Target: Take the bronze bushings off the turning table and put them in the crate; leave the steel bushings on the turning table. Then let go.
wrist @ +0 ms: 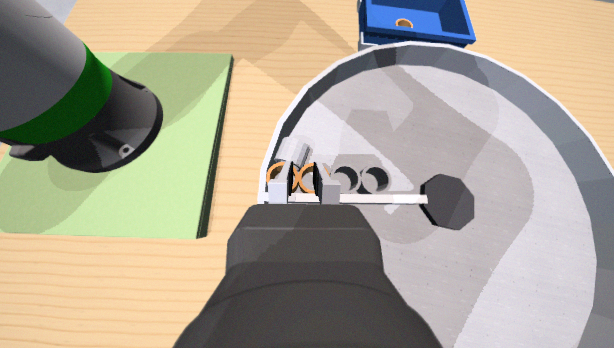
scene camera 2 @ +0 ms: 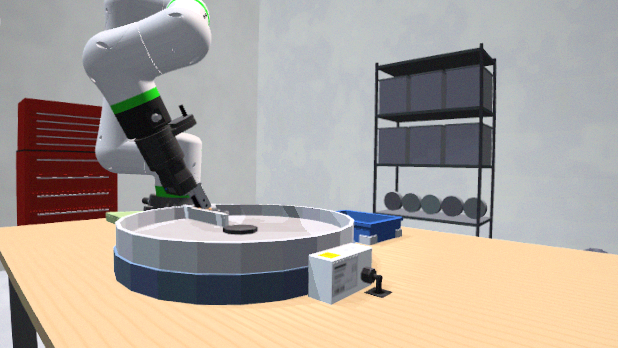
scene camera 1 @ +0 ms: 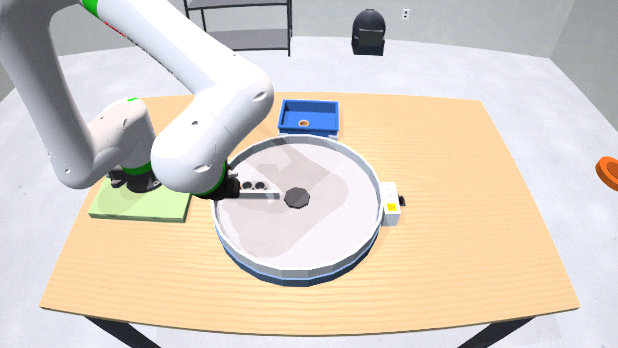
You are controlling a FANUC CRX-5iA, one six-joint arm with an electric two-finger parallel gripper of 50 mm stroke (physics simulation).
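Places are measured from the arm's base along level axes (x ahead, y right, z down), in centimetres.
Pixels of known places: gripper, fingertip midpoint: (wrist: 303, 172) (scene camera 2: 203, 207); arm's base, origin of the base link: (wrist: 112, 125) (scene camera 1: 147, 174).
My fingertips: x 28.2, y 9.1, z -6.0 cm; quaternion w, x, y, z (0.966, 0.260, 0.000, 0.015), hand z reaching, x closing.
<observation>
Ahead of a thing's pixels: the offset from my fingertips to its middle. "spot": to the spot under its first point.
My gripper (scene camera 2: 204, 203) (wrist: 303, 172) is partly open over the turning table (scene camera 1: 300, 274) (scene camera 2: 225, 255) (wrist: 545, 120), with nothing gripped. In the wrist view its fingers overlap two upright bronze bushings by the rim: the outer one {dx -2.1, dy +0.5, dz +1.3 cm} (wrist: 270, 175) shows at the left finger, and the inner one {dx +1.1, dy +0.6, dz +1.3 cm} (wrist: 301, 174) shows in the gap, partly hidden. Two upright steel bushings {dx +4.3, dy +0.7, dz +1.3 cm} (wrist: 353, 179) {dx +7.5, dy +0.8, dz +1.3 cm} (wrist: 383, 179) stand to the right in the same row. Another steel bushing {dx -1.2, dy -2.2, dz +1.0 cm} (wrist: 296, 150) lies on its side behind the bronze ones. A bronze bushing {dx +19.0, dy -29.0, dz +6.1 cm} (scene camera 1: 299, 123) (wrist: 397, 22) is in the blue crate {dx +20.8, dy -31.6, dz +5.4 cm} (scene camera 1: 307, 131) (scene camera 2: 377, 231) (wrist: 430, 35).
A white divider bar {spot: dx +7.7, dy +3.2, dz +0.9 cm} (scene camera 1: 260, 195) (scene camera 2: 206, 215) (wrist: 370, 199) runs from the rim towards the dark hub {dx +16.6, dy +3.1, dz +2.2 cm} (scene camera 1: 297, 198) (scene camera 2: 240, 229) (wrist: 450, 202), in front of the bushing row. A white box {spot: dx +39.3, dy +8.9, dz +2.8 cm} (scene camera 1: 390, 215) (scene camera 2: 340, 274) stands against the turning table's right side. The green base plate (scene camera 1: 140, 207) (wrist: 185, 200) is at the left.
</observation>
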